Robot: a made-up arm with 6 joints. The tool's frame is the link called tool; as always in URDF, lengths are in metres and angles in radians. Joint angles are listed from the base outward.
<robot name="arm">
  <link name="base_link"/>
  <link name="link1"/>
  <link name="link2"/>
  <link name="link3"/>
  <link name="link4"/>
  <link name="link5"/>
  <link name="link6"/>
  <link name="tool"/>
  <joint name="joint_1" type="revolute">
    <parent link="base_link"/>
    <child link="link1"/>
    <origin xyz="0 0 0.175"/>
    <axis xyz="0 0 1"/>
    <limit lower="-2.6" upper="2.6"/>
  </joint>
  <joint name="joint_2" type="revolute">
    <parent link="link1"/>
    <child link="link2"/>
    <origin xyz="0.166 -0.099 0.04" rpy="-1.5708 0 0"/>
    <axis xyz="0 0 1"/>
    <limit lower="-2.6" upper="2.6"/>
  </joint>
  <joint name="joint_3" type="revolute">
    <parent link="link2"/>
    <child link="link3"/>
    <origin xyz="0.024 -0.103 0.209" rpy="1.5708 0 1.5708"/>
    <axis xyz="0 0 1"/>
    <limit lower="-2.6" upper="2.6"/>
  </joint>
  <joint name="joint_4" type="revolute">
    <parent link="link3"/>
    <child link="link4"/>
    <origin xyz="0.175 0.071 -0.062" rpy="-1.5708 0 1.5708"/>
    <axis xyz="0 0 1"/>
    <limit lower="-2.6" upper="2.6"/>
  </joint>
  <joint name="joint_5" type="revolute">
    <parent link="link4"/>
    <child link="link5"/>
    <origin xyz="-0.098 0.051 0.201" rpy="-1.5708 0 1.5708"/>
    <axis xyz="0 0 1"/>
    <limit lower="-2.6" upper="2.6"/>
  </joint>
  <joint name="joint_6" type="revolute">
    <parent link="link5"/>
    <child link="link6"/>
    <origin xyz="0.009 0.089 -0.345" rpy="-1.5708 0 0"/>
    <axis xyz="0 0 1"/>
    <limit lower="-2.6" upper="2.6"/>
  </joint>
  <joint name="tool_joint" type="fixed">
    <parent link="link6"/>
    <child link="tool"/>
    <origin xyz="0.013 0.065 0.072" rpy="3.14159 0 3.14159"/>
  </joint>
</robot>
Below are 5 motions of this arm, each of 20 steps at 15 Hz.
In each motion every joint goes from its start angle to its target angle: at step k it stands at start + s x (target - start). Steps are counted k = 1, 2, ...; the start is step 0. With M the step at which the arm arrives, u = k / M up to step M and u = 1 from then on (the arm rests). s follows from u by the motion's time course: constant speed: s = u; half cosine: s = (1 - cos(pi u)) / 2; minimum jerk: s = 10 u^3 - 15 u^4 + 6 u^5.
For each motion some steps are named. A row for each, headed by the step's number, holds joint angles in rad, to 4 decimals.
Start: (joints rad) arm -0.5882 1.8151 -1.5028 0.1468 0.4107 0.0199
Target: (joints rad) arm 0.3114 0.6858 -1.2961 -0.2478 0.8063 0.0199
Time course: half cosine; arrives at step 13
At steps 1, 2, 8, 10, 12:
1: -0.5751 1.7987 -1.4998 0.1411 0.4164 0.0199
2: -0.5367 1.7504 -1.4910 0.1242 0.4334 0.0199
8: 0.0211 1.0502 -1.3628 -0.1205 0.6786 0.0199
10: 0.1983 0.8278 -1.3221 -0.1982 0.7566 0.0199
12: 0.2983 0.7022 -1.2991 -0.2421 0.8006 0.0199

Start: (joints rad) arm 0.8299 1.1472 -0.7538 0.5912 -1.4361 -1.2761
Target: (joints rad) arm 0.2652 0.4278 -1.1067 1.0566 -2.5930 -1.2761
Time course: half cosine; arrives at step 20
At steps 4, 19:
4: 0.7760 1.0785 -0.7875 0.6356 -1.5466 -1.2761
19: 0.2687 0.4322 -1.1045 1.0537 -2.5859 -1.2761

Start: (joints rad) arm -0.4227 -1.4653 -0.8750 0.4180 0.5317 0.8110
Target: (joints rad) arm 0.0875 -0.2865 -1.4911 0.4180 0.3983 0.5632
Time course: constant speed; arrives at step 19
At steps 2, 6, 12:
2: -0.3690 -1.3412 -0.9399 0.4180 0.5177 0.7849
6: -0.2616 -1.0930 -1.0696 0.4180 0.4896 0.7327
12: -0.1005 -0.7208 -1.2641 0.4180 0.4474 0.6545

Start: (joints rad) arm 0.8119 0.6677 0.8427 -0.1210 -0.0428 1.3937
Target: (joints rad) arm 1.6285 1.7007 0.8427 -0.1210 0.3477 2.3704
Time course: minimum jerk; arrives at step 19
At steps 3, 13, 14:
3: 0.8369 0.6993 0.8427 -0.1210 -0.0308 1.4236
13: 1.4778 1.5100 0.8427 -0.1210 0.2756 2.1901
14: 1.5322 1.5789 0.8427 -0.1210 0.3017 2.2553

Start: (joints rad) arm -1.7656 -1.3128 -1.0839 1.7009 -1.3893 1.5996
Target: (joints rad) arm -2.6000 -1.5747 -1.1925 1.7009 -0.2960 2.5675
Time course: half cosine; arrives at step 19
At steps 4, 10, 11, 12, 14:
4: -1.8536 -1.3404 -1.0953 1.7009 -1.2740 1.7016
10: -2.2173 -1.4546 -1.1427 1.7009 -0.7975 2.1235
11: -2.2852 -1.4759 -1.1515 1.7009 -0.7085 2.2024
12: -2.3504 -1.4964 -1.1600 1.7009 -0.6231 2.2780
14: -2.4654 -1.5324 -1.1750 1.7009 -0.4724 2.4113

